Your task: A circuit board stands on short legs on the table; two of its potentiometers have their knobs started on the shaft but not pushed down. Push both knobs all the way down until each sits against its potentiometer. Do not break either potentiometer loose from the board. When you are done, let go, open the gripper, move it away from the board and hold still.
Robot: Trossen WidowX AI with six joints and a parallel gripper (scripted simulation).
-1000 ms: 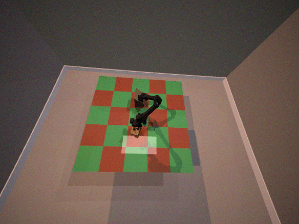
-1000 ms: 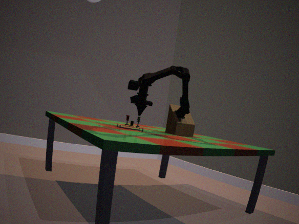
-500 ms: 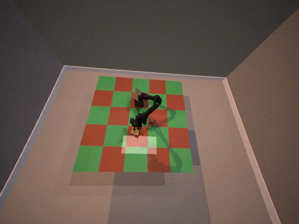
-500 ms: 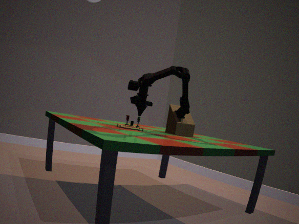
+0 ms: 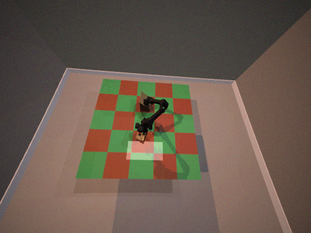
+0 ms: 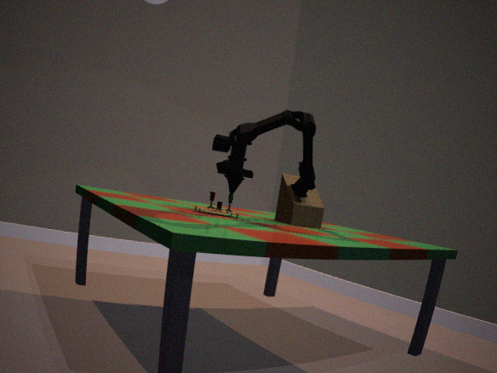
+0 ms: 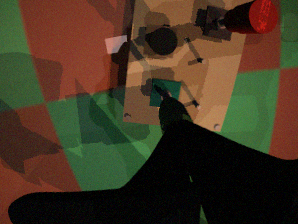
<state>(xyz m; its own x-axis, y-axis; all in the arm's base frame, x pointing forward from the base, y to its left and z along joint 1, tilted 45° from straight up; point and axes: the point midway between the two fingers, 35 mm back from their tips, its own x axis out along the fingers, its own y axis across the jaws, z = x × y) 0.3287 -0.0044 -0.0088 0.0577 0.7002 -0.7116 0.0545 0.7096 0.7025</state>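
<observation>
Right now the green knob is 20 mm below my gripper tip. From my gripper tip the other things lie so: red knob: 50 mm to the right, 50 mm ahead, 20 mm below.
</observation>
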